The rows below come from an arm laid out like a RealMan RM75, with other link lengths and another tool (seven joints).
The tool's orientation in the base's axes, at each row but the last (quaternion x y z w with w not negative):
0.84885, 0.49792, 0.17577, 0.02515
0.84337, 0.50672, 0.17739, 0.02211
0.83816, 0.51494, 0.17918, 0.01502
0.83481, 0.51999, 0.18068, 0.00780
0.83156, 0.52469, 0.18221, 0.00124
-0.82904, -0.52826, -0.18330, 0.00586
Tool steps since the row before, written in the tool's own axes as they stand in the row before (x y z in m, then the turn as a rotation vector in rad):
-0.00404, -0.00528, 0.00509, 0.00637, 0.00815, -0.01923
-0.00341, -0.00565, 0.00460, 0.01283, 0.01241, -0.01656
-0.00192, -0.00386, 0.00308, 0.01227, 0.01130, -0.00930
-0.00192, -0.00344, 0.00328, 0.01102, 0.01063, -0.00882
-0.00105, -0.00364, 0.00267, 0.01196, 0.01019, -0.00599
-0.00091, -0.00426, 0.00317, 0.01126, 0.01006, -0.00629
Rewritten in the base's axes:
-0.00456, -0.00012, -0.00702, 0.00342, -0.00120, 0.02153
-0.00475, 0.00046, -0.00648, 0.01062, 0.00268, 0.02175
-0.00312, 0.00063, -0.00424, 0.01173, 0.00387, 0.01456
-0.00272, 0.00048, -0.00432, 0.01081, 0.00318, 0.01361
-0.00276, 0.00122, -0.00351, 0.01165, 0.00473, 0.01117
-0.00314, 0.00173, -0.00402, 0.01118, 0.00411, 0.01121

